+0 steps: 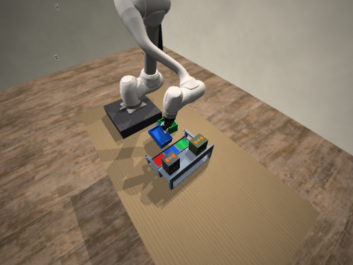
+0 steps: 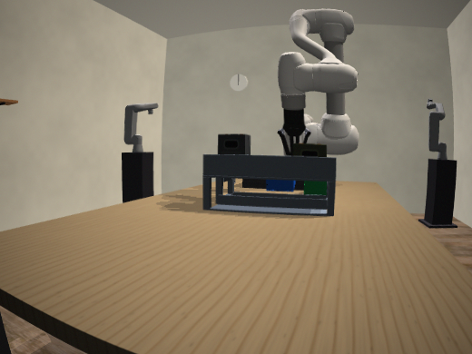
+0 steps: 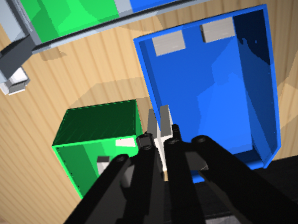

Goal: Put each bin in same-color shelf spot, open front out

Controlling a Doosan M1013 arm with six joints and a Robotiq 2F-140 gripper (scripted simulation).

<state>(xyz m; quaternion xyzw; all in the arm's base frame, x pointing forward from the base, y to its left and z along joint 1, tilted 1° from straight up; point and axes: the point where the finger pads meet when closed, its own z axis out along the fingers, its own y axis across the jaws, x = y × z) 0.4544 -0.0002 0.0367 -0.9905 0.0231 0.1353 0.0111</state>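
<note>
Right now my hand is 20 mm past the blue bin, 50 mm to the left of it and 40 mm above it. From my hand the other things lie so: olive box: 270 mm ahead, 50 mm to the left, 30 mm above; black box: 250 mm ahead, 180 mm to the right, 40 mm above; green bin: 110 mm behind, 100 mm to the left, 90 mm below.
</note>
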